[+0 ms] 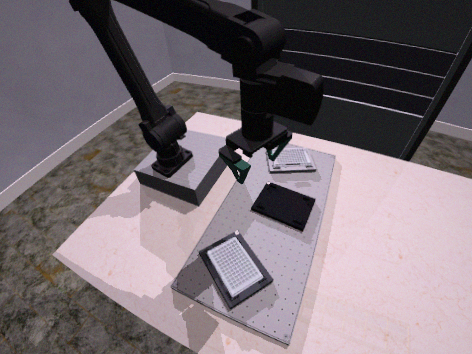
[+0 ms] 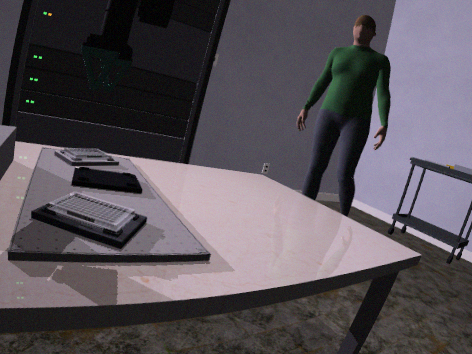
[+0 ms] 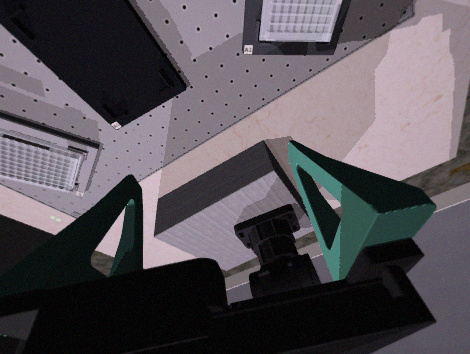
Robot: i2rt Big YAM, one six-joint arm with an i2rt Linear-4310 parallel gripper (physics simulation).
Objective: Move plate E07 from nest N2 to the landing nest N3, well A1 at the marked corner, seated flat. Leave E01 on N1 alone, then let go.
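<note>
A clear 96-well plate point(image 1: 235, 265) point(image 2: 92, 210) point(image 3: 300, 20) sits on a dark grey nest point(image 1: 218, 280) point(image 2: 120, 240) point(image 3: 290, 49). Another clear plate point(image 1: 292, 157) point(image 2: 82, 153) point(image 3: 37, 160) sits on a light grey nest at the board's far end. No plate lies on the black nest point(image 1: 283, 206) point(image 2: 106, 180) point(image 3: 100, 60) between them; a small white corner label point(image 1: 268, 183) point(image 3: 116, 125) marks one corner. Plate and nest names are not readable, so I cannot tell which plate is E07. My gripper point(image 1: 256, 169) point(image 2: 101, 87) point(image 3: 212, 164) is open and empty, above the board's far half.
The perforated board point(image 1: 295, 280) point(image 2: 170, 245) carries all three nests. The arm's base stands on a grey block point(image 1: 167, 187) point(image 3: 210, 195) beside it. A dark rack stands behind the table. A person point(image 2: 350, 85) and a cart point(image 2: 440, 169) are beyond the table.
</note>
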